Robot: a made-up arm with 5 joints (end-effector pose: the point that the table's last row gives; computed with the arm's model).
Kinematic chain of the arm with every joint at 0, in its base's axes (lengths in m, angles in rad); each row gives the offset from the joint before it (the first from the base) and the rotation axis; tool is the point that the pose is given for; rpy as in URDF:
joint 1: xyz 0 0 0.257 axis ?
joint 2: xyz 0 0 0 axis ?
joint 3: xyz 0.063 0 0.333 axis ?
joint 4: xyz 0.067 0 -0.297 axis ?
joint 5: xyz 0.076 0 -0.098 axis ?
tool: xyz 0 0 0 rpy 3.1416 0 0
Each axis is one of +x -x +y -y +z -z.
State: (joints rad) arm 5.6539 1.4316 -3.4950 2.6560 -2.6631
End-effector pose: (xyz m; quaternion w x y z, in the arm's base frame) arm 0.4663 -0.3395 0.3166 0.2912 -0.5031 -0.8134 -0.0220
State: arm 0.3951 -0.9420 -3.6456 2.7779 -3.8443
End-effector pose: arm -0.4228 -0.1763 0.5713 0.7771 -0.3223 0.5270 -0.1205
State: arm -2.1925 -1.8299 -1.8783 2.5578 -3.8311
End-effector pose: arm 0.2525 0.3524 0.4766 0.0704 0.5729 0.6131 -0.5394
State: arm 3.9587 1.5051 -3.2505 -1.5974 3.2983
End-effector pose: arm -0.3581 -0.3815 0.4144 0.4655 -0.0950 -0.0326 -0.8793
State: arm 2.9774 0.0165 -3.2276 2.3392 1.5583
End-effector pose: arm -0.1035 0.0172 0.8757 0.3238 -0.6877 -0.5906 0.2711
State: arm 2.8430 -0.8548 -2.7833 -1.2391 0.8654
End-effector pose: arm 0.4726 -0.1455 0.6613 0.6207 0.4194 0.6373 0.1808
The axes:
joint 1: +z
joint 2: +y
joint 3: +y
joint 4: +y
joint 5: -z

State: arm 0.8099 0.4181 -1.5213 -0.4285 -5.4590
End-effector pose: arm 0.4062 0.4266 0.5338 0.5054 -0.7208 0.0051 -0.4744
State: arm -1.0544 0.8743 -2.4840 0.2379 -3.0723
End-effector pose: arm 0.3462 -0.6097 0.5559 0.5581 0.4123 0.6549 -0.2995
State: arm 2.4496 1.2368 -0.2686 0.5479 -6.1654
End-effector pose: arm -0.0268 0.0222 0.0019 0.6594 0.2861 0.6675 -0.1947
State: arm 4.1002 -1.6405 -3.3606 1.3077 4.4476
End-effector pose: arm 0.4128 0.5879 0.1915 0.8712 -0.2683 0.0471 -0.4085
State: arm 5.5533 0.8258 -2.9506 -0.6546 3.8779
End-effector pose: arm 0.3491 -0.3124 0.7683 0.9836 0.1205 0.1338 0.0032
